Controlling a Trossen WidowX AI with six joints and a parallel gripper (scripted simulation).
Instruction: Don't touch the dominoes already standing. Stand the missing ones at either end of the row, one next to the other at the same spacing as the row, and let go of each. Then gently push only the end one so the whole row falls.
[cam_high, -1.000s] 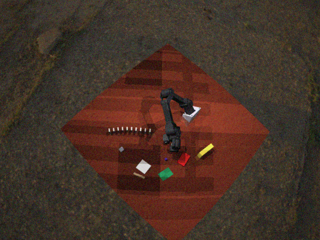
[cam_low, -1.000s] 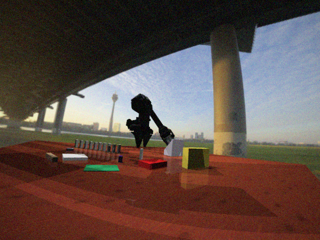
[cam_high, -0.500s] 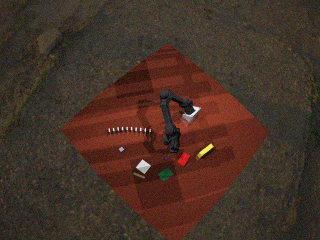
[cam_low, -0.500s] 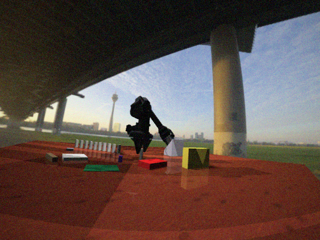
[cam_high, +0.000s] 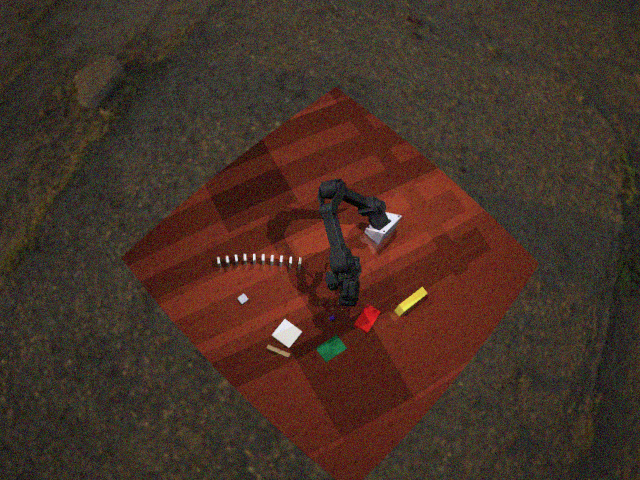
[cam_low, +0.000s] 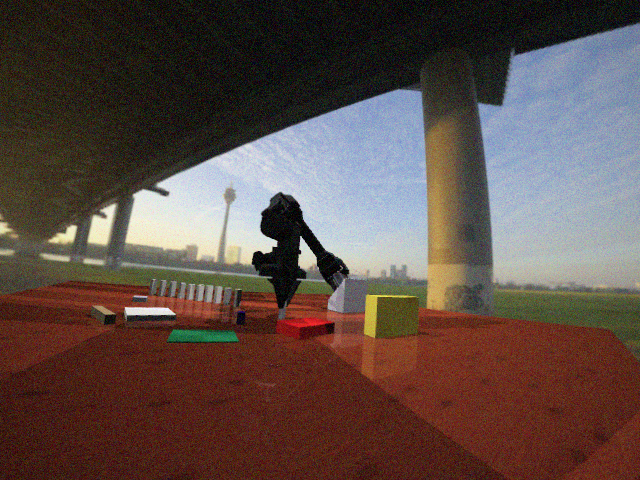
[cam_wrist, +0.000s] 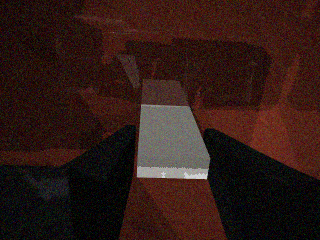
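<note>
Now: gripper tip 11 cm short of the purple piece, 6 cm to the right of it and 1 cm above it. Round my gripper tip: green tile: 18 cm ahead, 15 cm to the left, 2 cm below; red block: 14 cm to the left, 1 cm below, 1 cm ahead; yellow block: 20 cm to the left, 16 cm behind, 1 cm above.
</note>
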